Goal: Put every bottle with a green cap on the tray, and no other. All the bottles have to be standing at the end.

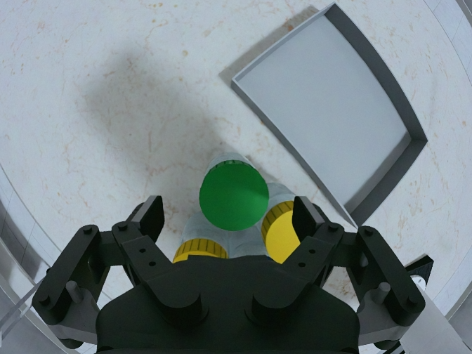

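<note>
A bottle with a green cap (234, 195) stands upright below my gripper, its cap showing between the two fingers. My gripper (227, 209) is open, with one finger to each side of the green cap and apart from it. A bottle with a yellow cap (281, 232) stands close by on the right, partly hidden behind the right finger. Another bottle with a yellow cap (201, 248) stands at the lower left, partly hidden by the gripper body. The grey tray (290, 144) lies at the upper right and holds no bottle.
The bottles and the tray are on a pale speckled round table (65, 125). The tray has raised walls, and its nearest corner is close to the right yellow-capped bottle. A dark object (421, 266) shows at the lower right, partly hidden by the gripper.
</note>
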